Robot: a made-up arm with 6 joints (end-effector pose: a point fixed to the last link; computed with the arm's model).
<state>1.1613 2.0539 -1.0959 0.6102 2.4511 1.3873</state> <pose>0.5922 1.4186 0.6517 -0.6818 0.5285 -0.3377 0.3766</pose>
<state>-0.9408 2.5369 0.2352 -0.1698 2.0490 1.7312</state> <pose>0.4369 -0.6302 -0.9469 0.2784 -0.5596 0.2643 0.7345</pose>
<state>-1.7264 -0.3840 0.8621 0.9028 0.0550 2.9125</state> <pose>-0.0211 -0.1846 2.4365 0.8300 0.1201 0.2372 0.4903</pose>
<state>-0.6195 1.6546 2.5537 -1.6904 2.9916 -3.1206</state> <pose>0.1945 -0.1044 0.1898 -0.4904 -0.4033 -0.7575 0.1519</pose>
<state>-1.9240 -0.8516 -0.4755 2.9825 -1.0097 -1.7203</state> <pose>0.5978 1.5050 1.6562 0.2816 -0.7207 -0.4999 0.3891</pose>
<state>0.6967 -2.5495 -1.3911 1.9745 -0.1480 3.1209</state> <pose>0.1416 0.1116 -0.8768 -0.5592 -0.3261 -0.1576 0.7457</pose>
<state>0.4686 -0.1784 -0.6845 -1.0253 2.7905 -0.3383</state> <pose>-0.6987 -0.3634 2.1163 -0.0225 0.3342 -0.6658 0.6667</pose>
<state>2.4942 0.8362 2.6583 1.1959 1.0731 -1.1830</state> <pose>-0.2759 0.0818 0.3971 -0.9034 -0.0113 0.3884 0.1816</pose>
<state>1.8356 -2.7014 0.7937 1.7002 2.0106 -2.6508</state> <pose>0.2240 -1.2365 -0.4279 -0.4708 0.5866 0.4281 0.5010</pose>
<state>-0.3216 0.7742 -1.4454 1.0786 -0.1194 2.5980</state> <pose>0.0269 -0.0319 2.1660 0.1816 0.4006 0.6421 0.6279</pose>
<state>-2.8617 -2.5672 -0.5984 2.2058 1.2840 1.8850</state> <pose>0.4854 0.0103 -1.0671 0.5612 -0.2132 0.7973 0.0631</pose>
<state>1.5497 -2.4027 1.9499 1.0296 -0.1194 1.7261</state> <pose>-0.0146 -1.0681 0.9334 0.1973 0.5003 0.8408 0.0628</pose>
